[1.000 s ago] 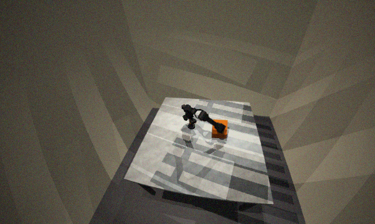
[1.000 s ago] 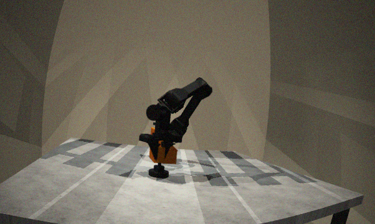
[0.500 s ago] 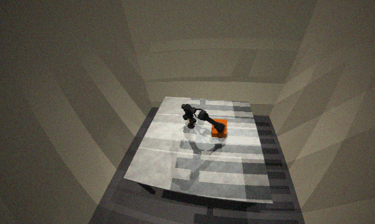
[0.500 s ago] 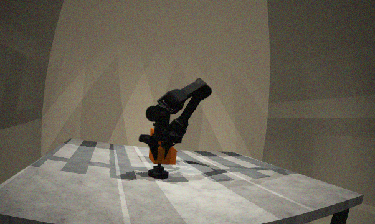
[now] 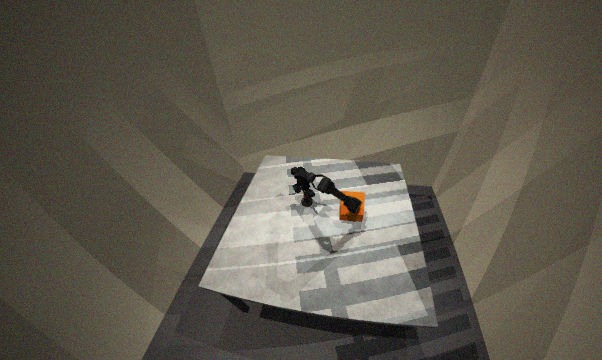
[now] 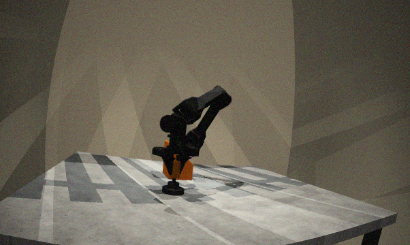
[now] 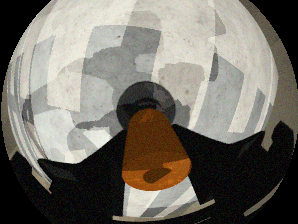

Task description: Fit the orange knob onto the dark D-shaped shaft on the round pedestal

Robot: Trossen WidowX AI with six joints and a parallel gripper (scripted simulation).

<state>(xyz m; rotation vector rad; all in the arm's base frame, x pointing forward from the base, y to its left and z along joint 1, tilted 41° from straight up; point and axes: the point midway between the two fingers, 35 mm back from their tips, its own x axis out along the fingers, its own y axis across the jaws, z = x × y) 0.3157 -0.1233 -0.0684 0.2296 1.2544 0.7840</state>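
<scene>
The orange knob lies 2 cm above my gripper tip. Round my gripper tip: dark round pedestal (4 cm below).
</scene>
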